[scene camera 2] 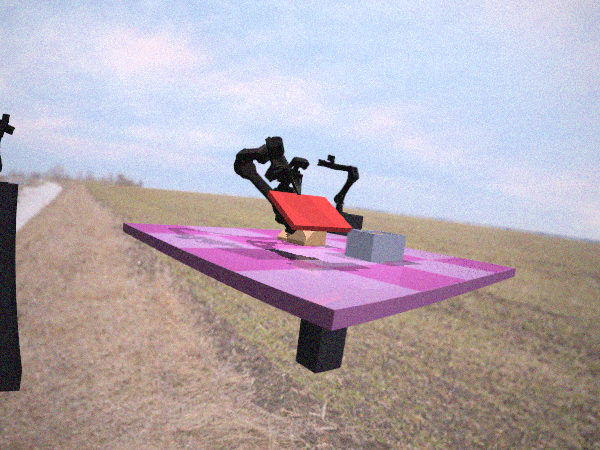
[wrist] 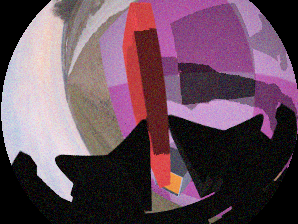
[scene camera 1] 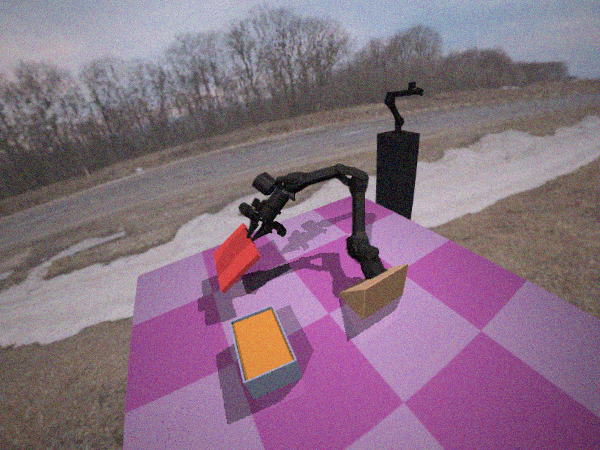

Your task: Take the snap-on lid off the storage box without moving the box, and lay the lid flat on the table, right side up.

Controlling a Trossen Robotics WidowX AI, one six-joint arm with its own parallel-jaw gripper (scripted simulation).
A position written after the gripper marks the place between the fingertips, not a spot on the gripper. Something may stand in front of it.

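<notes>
The gripper (scene camera 1: 249, 239), which you'd also find in scene camera 2 as the gripper (scene camera 2: 298, 197) and in the wrist view as the gripper (wrist: 157, 121), is carrying a red lid. That's the lid (scene camera 2: 303, 212), and it's there again in the wrist view, the lid (wrist: 142, 53), and in scene camera 1, the lid (scene camera 1: 238, 253). There's a grey storage box (scene camera 2: 373, 246) as well.
</notes>
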